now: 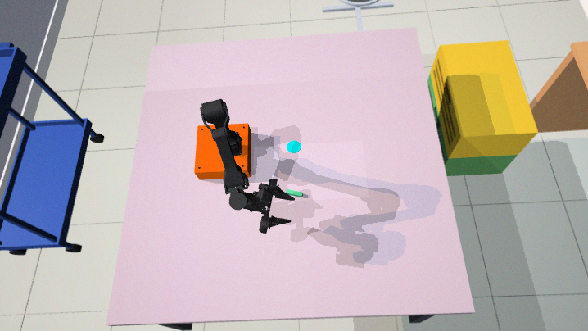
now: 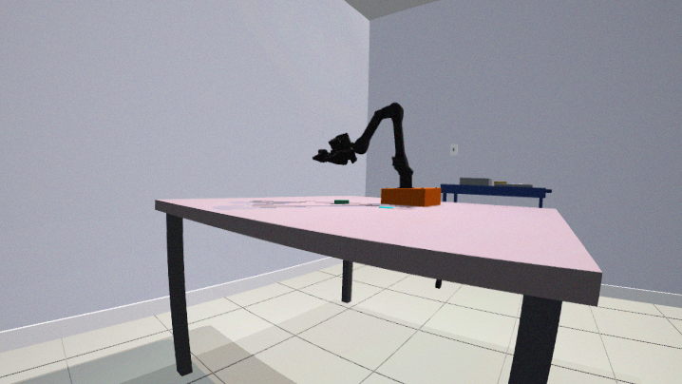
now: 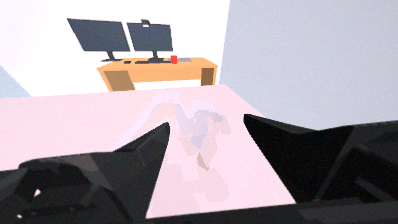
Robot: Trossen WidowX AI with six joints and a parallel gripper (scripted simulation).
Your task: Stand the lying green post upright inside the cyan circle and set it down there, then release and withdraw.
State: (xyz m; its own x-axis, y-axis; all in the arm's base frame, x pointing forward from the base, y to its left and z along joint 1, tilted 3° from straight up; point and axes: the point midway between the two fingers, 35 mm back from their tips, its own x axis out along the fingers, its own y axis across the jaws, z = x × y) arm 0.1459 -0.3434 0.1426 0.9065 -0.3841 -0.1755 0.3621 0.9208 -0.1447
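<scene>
The green post lies 18 cm below my gripper tip, 14 cm to the left of it and 2 cm ahead of it. The rest, counted from my gripper tip: cyan circle: 35 cm to the left, 19 cm below, 7 cm ahead.
</scene>
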